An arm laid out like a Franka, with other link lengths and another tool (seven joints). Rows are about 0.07 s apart.
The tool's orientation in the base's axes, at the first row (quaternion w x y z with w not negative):
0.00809, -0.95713, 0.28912, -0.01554
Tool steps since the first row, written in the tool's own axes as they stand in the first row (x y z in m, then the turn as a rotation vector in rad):
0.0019, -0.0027, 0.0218, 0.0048, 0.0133, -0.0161
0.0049, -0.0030, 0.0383, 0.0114, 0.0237, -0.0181
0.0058, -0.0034, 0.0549, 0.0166, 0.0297, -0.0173
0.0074, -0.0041, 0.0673, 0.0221, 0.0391, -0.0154
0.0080, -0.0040, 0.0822, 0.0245, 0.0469, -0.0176
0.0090, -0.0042, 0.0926, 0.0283, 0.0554, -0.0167
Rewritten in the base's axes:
0.0038, 0.0013, -0.0217, -0.0039, -0.0138, 0.0159
0.0071, 0.0000, -0.0381, -0.0042, -0.0262, 0.0178
0.0086, 0.0000, -0.0546, -0.0032, -0.0340, 0.0170
0.0107, -0.0002, -0.0670, -0.0038, -0.0449, 0.0150
0.0117, -0.0006, -0.0819, -0.0062, -0.0527, 0.0171
0.0130, -0.0009, -0.0922, -0.0077, -0.0619, 0.0160

